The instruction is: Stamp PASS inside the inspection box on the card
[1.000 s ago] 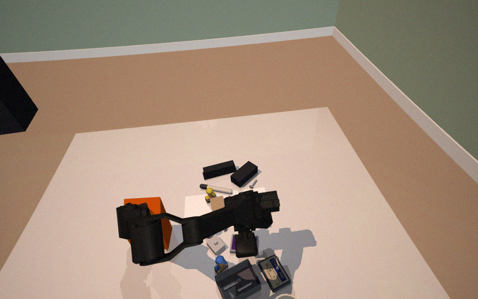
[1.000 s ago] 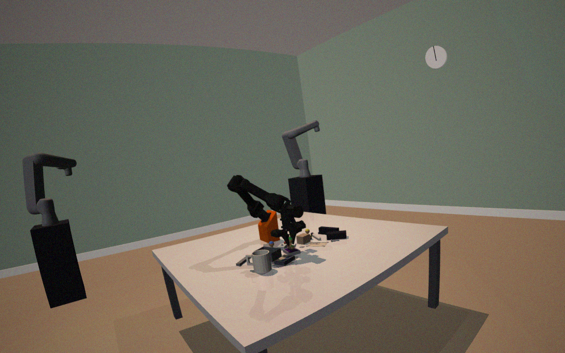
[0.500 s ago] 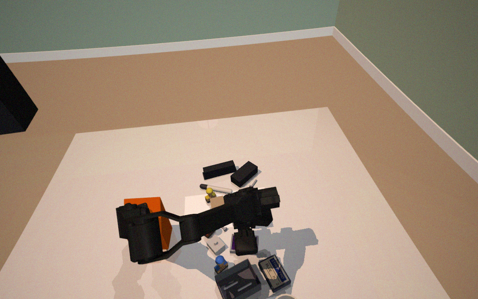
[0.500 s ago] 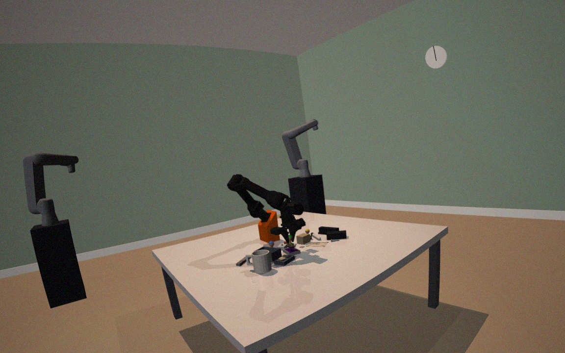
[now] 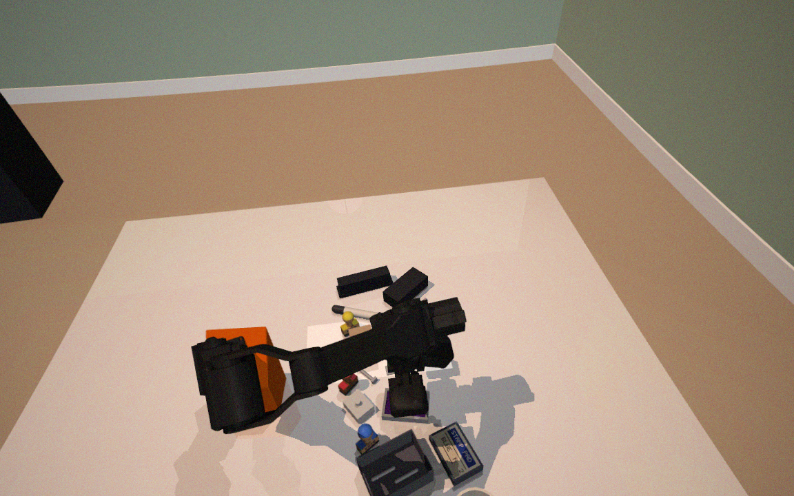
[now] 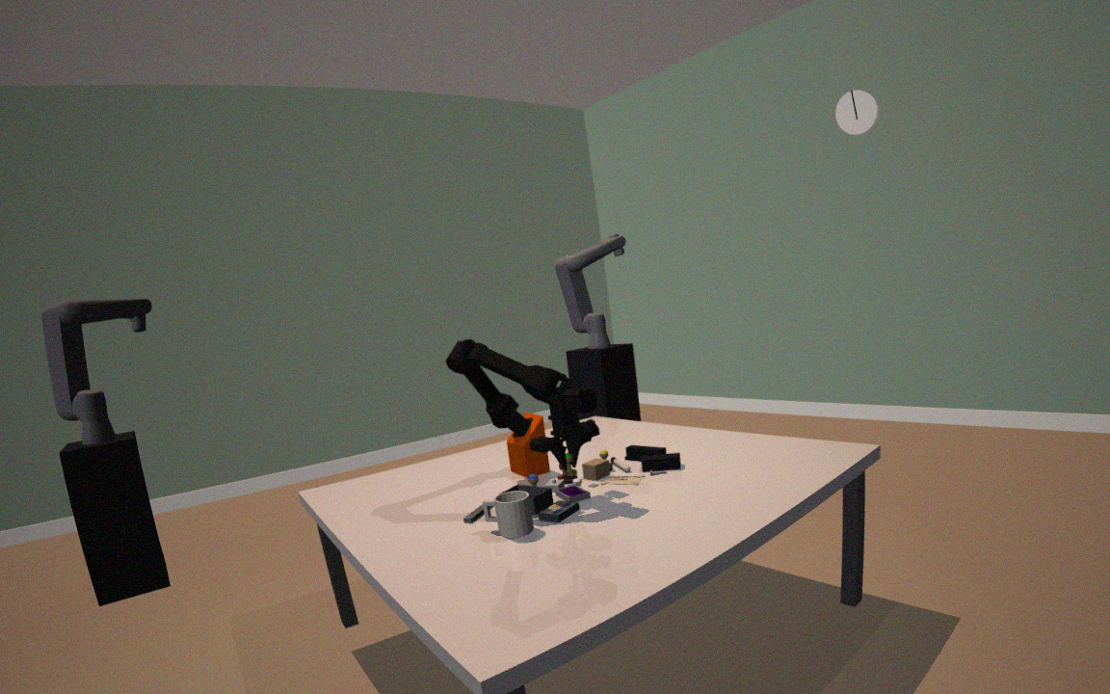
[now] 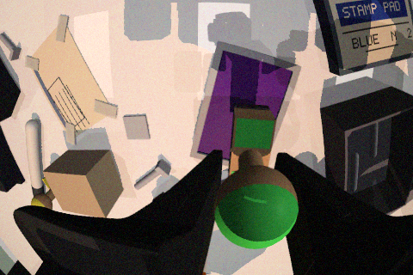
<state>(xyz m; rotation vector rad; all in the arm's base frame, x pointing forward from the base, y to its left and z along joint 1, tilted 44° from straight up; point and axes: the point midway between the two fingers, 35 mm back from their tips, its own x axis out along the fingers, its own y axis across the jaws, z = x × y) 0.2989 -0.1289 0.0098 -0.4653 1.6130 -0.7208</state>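
My gripper tip is 30 mm short of the tan card, 160 mm to the right of it and 80 mm above it. Round my gripper tip: purple ink pad 70 mm below; green-knobbed PASS stamp right at my gripper tip; blue-knobbed stamp 90 mm behind, 60 mm to the right, 60 mm below.
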